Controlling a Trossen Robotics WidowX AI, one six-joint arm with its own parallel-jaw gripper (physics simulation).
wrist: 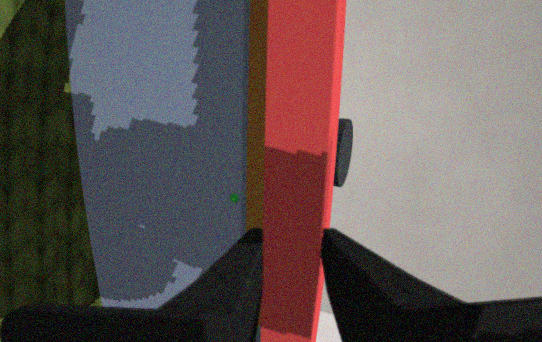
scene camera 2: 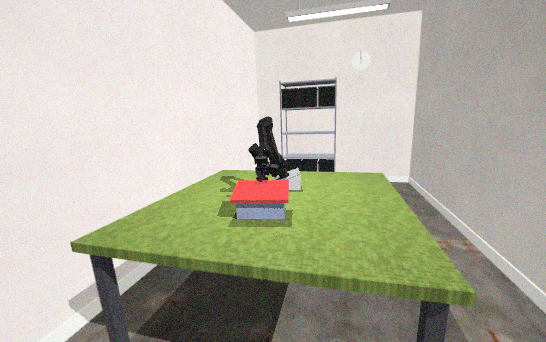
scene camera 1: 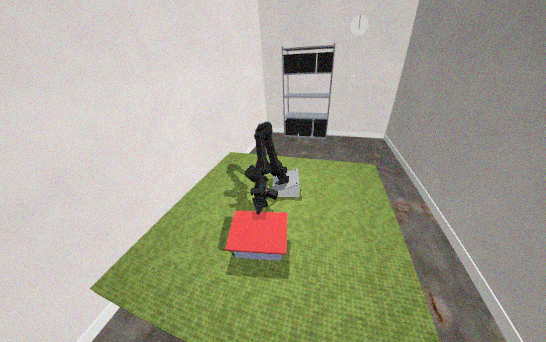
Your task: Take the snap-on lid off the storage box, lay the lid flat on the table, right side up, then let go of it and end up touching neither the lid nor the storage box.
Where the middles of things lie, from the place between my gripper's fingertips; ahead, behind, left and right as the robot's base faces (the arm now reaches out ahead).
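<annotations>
Red lid (scene camera 1: pixel 266 232): my hand 10 mm above it, 80 mm short of it, 10 mm to the right of it.
</annotations>
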